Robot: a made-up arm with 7 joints. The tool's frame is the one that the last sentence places.
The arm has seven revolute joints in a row. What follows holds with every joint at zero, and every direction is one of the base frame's.
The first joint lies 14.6 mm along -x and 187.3 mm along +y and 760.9 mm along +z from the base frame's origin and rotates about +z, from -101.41 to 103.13 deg.
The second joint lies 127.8 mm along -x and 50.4 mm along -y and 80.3 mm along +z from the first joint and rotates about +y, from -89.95 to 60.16 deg.
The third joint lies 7.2 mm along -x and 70.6 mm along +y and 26.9 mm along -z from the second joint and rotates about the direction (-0.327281, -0.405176, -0.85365), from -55 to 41.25 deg.
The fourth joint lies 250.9 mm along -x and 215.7 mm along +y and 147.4 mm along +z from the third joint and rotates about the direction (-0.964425, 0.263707, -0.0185), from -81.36 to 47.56 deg.
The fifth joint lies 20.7 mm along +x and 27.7 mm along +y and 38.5 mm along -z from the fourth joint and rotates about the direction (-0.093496, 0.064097, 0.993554), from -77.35 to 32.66 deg.
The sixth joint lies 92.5 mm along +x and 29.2 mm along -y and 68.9 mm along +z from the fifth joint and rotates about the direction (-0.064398, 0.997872, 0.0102), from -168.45 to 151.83 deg.
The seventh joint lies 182 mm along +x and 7.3 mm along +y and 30.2 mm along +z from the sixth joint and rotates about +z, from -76.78 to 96.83 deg.
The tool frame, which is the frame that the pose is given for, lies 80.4 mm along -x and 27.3 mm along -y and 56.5 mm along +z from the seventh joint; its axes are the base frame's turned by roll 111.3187, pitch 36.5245 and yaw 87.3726 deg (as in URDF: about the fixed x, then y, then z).
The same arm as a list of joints. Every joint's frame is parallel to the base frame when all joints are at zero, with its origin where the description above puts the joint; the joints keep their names.
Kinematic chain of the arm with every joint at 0, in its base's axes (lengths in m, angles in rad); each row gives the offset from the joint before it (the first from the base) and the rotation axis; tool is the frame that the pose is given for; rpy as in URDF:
joint 1: xyz -0.0146 0.1873 0.7609 axis +z
joint 2: xyz -0.1278 -0.0504 0.0803 axis +y
joint 3: xyz -0.0072 0.0706 -0.0269 axis -0.327281 -0.405176 -0.85365
joint 4: xyz -0.2509 0.2157 0.1474 axis -0.964425 0.263707 -0.0185
joint 5: xyz 0.0207 0.0277 -0.0385 axis -0.093496 0.064097 0.993554
joint 6: xyz 0.0925 -0.0292 0.0689 axis -0.064398 0.997872 0.0102
joint 7: xyz 0.182 0.0073 0.0302 axis +z
tool: xyz -0.0804 -0.0273 0.0565 rpy 1.9429 0.6375 1.5249
Joint limits (rad, base to tool): -1.7699..1.8 -1.5699..1.05 -0.9599..0.7199 -1.42..0.8301 -1.35..0.57 -2.94..2.6499 -1.3401..1.69

